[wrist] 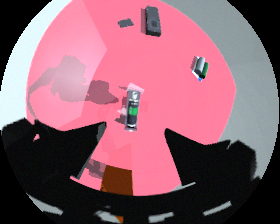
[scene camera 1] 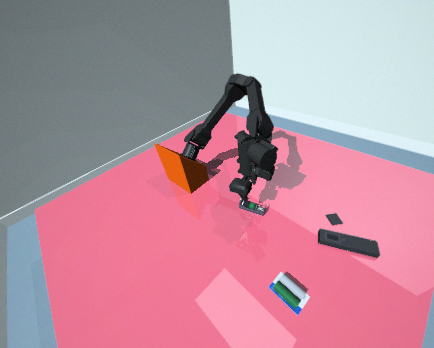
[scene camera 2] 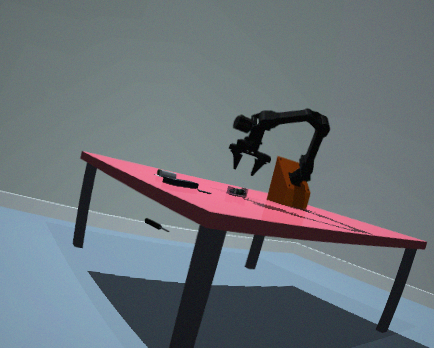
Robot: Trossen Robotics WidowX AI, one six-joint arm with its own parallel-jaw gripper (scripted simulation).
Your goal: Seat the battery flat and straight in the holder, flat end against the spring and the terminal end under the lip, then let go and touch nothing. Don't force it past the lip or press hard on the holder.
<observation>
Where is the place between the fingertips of my gripper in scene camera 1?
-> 249,192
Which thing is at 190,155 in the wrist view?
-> My gripper.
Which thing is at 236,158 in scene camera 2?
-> My gripper.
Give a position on a black remote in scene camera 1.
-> At 362,246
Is my gripper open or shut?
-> Open.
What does my gripper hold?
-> Nothing.
</observation>
